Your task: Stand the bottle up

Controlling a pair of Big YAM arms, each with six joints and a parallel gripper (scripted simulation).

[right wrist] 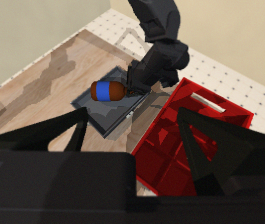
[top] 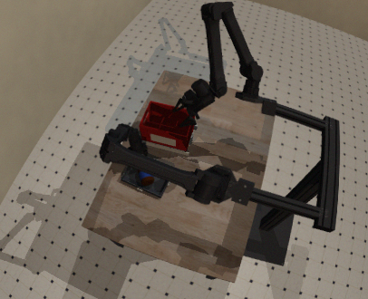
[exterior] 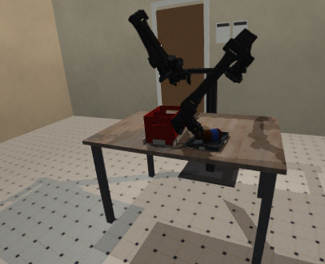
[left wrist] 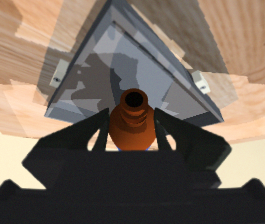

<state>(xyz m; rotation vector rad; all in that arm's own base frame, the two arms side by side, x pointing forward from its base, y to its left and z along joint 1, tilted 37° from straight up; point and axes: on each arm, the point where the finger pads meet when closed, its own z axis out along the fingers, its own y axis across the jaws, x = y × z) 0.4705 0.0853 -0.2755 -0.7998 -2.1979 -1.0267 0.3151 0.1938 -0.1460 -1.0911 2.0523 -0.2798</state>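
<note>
Right now my left hand is 4 cm to the right of the brown bottle, 4 cm past it and 1 cm above it. From my left hand the other things lie so: red crate (25 cm to the right, 5 cm behind, 3 cm above); dark tray (6 cm behind, 4 cm to the left, 4 cm below).
</note>
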